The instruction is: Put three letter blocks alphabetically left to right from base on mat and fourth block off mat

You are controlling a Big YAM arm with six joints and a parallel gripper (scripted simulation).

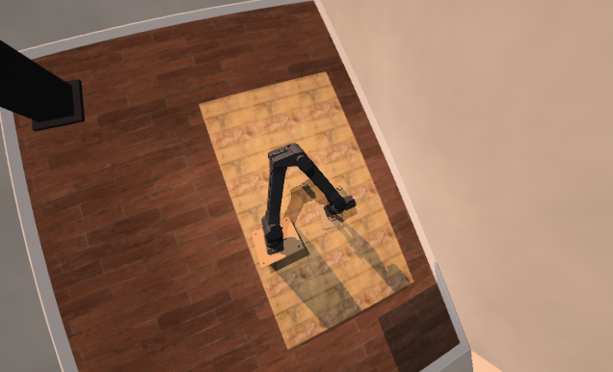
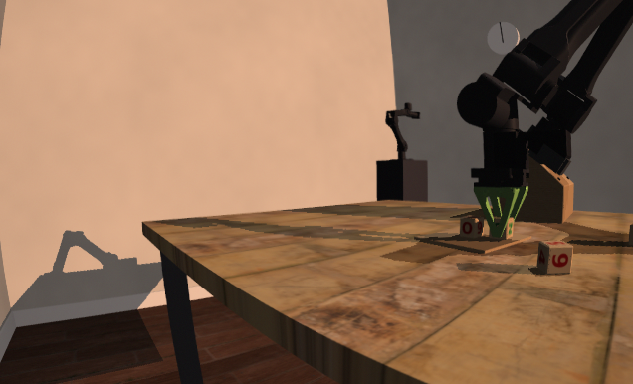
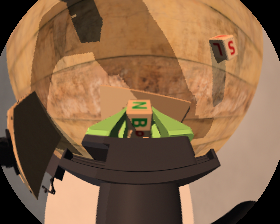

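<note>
Now: the block right at my hand. From my hand the other things lie so: thin brown mat (40 mm to the right, 20 mm below, 10 mm ahead).
</note>
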